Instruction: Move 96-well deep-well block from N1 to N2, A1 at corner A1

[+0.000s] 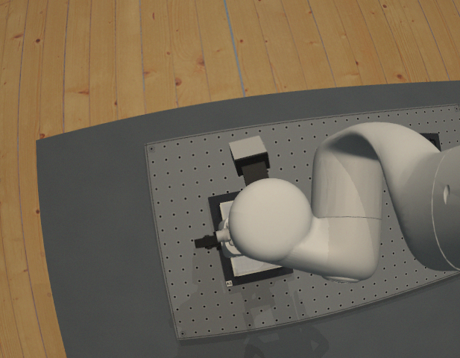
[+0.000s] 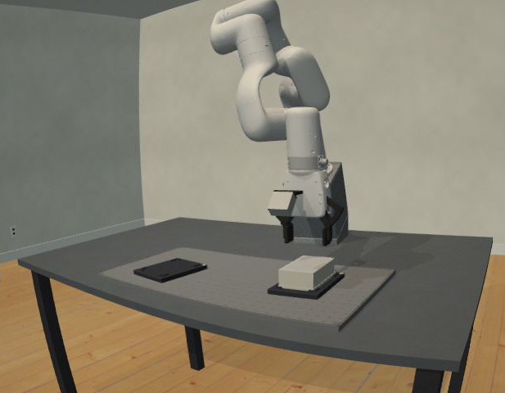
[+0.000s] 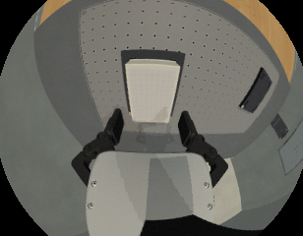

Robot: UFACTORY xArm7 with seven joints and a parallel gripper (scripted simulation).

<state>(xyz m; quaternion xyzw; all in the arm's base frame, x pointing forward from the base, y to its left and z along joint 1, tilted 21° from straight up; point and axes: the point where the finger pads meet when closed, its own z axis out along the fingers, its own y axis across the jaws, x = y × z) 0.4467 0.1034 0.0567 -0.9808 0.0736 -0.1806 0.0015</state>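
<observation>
My gripper is now 80 mm above the deep-well block. Round my hand: nest N2: 370 mm to the right, 100 mm below, 10 mm behind; then A1 label: 100 mm below, 70 mm to the left, 70 mm behind; then nest N1: 100 mm below.
</observation>
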